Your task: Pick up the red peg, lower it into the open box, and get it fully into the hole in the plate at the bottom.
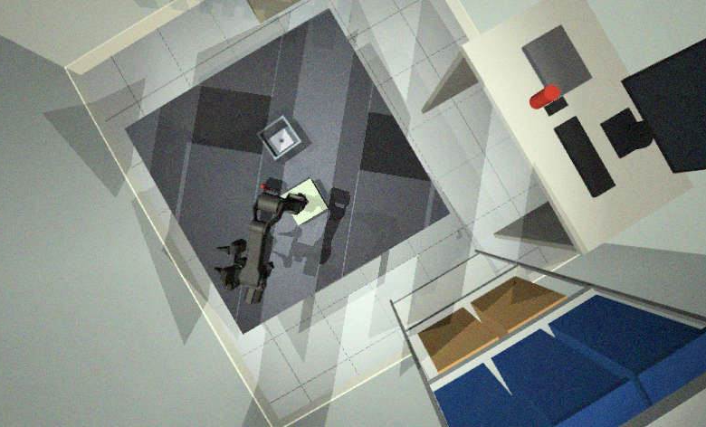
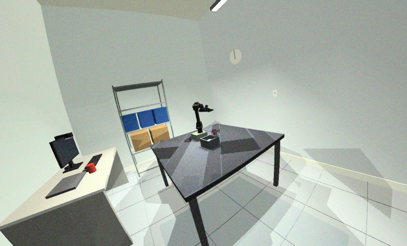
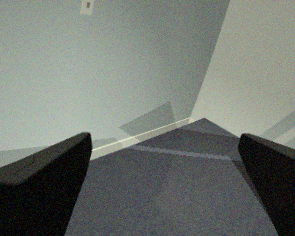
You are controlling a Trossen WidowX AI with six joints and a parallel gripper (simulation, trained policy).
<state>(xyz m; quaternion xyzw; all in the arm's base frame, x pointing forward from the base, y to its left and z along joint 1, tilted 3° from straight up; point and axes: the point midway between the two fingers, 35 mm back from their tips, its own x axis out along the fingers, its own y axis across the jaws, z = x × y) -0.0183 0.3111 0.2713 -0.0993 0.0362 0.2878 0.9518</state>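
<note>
My gripper tip is 180 mm short of the red peg, 240 mm to the left of it and 300 mm above it. The rest, counted from my gripper tip: pale plate 300 mm ahead, 470 mm to the right, 300 mm below; then grey box 300 mm ahead, 470 mm to the right, 320 mm below.
</note>
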